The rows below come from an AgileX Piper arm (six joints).
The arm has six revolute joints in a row. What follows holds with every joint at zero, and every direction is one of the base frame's. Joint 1 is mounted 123.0 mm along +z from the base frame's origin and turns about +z. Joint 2 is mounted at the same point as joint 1 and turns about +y. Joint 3 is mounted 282.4 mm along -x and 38.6 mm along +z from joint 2 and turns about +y. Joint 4 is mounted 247.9 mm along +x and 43.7 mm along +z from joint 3 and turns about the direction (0.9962, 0, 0.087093). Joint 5 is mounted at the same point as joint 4 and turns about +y. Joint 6 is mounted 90.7 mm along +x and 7.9 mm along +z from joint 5 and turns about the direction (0.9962, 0, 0.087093). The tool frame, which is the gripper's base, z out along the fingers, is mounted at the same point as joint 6; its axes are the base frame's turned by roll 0.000, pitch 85.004 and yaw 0.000 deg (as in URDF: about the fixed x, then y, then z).
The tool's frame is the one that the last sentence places.
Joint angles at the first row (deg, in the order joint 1, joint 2, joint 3, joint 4, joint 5, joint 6):
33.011 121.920 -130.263 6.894 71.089 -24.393
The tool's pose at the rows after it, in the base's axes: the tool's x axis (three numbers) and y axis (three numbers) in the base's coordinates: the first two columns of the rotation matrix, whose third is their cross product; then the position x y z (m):
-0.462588 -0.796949 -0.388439 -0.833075 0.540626 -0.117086 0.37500 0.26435 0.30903
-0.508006 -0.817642 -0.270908 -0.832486 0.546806 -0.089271 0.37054 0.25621 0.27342
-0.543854 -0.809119 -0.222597 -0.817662 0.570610 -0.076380 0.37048 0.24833 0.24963
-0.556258 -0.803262 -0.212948 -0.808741 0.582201 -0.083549 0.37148 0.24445 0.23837
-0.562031 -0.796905 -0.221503 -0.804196 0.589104 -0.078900 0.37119 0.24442 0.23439
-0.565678 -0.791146 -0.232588 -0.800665 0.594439 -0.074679 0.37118 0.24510 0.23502
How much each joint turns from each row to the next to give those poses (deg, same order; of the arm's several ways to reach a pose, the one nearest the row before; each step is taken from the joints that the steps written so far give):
1.608 -2.016 10.359 -3.903 0.154 0.257
-0.233 -0.275 7.699 -1.549 -0.185 0.840
-0.694 0.000 5.139 -0.696 -2.217 1.215
-0.345 0.001 2.534 -0.746 -2.167 0.659
-0.050 -0.101 1.113 0.358 -1.384 0.323
0.000 -0.115 0.098 0.403 -0.508 0.242

